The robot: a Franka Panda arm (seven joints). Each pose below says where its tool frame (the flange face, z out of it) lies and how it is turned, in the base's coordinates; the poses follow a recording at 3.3 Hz.
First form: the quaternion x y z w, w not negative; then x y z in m.
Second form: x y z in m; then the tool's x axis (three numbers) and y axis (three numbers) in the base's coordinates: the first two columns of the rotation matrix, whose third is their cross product. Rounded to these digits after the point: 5 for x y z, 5 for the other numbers.
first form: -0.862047 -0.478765 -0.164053 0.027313 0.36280 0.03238 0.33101
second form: 0.36280 0.03238 0.33101 0.48774 0.81647 0.30900 0.83440 -0.54008 0.11000
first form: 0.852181 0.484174 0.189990 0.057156 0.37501 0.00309 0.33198
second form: 0.37501 0.00309 0.33198 0.45896 0.84693 0.26846 0.80349 -0.52462 0.28139
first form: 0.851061 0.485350 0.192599 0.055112 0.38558 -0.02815 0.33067
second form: 0.38558 -0.02815 0.33067 0.45468 0.84735 0.27433 0.80489 -0.52280 0.28076
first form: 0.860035 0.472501 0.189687 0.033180 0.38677 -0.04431 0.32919
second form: 0.38677 -0.04431 0.32919 0.48152 0.82532 0.29492 0.80015 -0.55128 0.23633
